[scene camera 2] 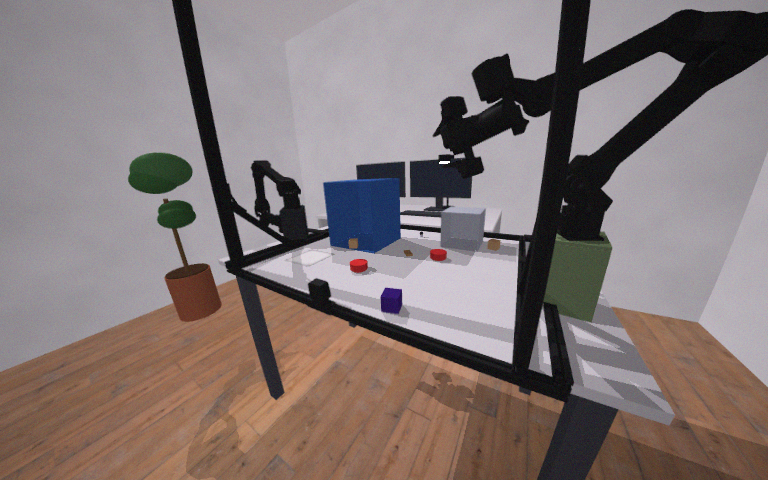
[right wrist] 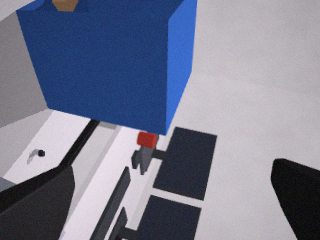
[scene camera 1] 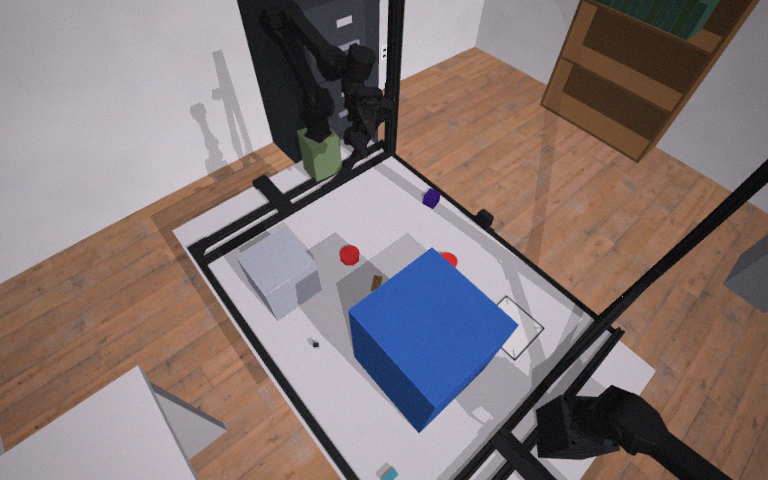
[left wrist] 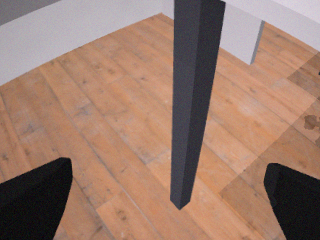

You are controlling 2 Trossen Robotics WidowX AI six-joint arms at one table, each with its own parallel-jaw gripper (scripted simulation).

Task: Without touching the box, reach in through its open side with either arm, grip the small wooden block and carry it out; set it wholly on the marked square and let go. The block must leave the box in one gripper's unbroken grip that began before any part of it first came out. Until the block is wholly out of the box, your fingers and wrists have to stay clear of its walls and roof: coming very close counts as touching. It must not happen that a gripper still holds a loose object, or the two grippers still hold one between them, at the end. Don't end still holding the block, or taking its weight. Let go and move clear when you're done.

Path:
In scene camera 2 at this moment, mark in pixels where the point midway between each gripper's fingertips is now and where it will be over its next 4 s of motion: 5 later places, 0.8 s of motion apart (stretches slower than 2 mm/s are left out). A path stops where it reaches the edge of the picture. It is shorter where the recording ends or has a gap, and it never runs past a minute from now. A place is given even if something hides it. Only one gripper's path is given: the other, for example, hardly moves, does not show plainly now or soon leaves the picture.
My right gripper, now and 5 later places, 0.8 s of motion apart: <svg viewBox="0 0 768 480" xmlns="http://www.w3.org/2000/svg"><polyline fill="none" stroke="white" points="438,151 412,149 382,158 374,174 378,184 377,185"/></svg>

